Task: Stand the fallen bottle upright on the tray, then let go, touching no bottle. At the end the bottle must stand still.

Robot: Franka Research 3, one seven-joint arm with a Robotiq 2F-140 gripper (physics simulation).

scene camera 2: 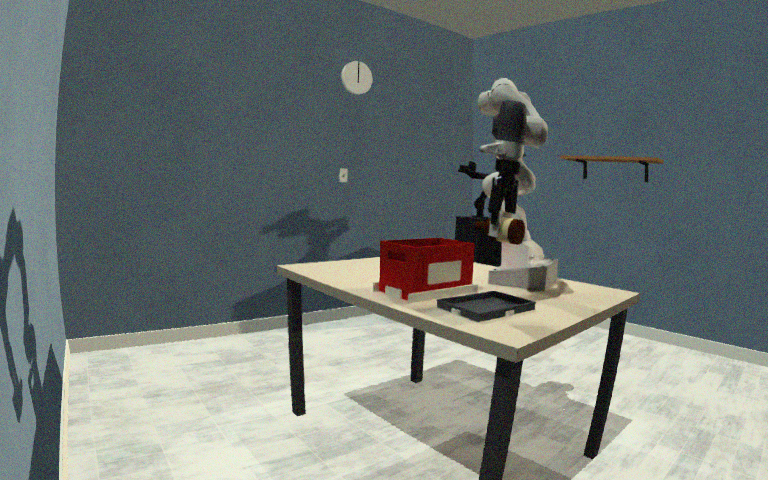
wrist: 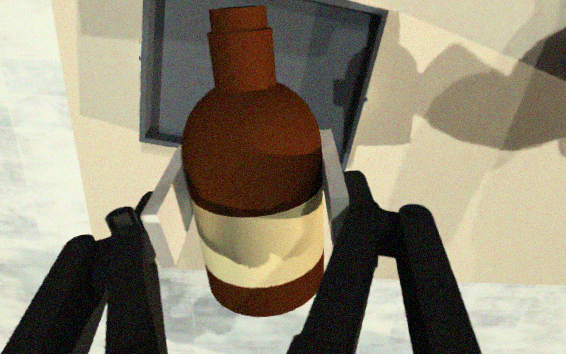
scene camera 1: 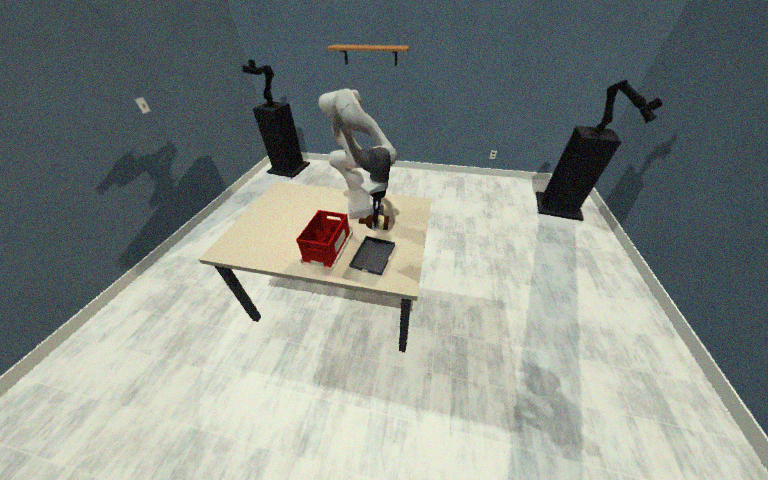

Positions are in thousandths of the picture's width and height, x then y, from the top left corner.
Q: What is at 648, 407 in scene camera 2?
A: My gripper.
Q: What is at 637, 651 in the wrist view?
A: My gripper.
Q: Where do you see a brown bottle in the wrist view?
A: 446, 425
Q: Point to a brown bottle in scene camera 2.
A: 667, 482
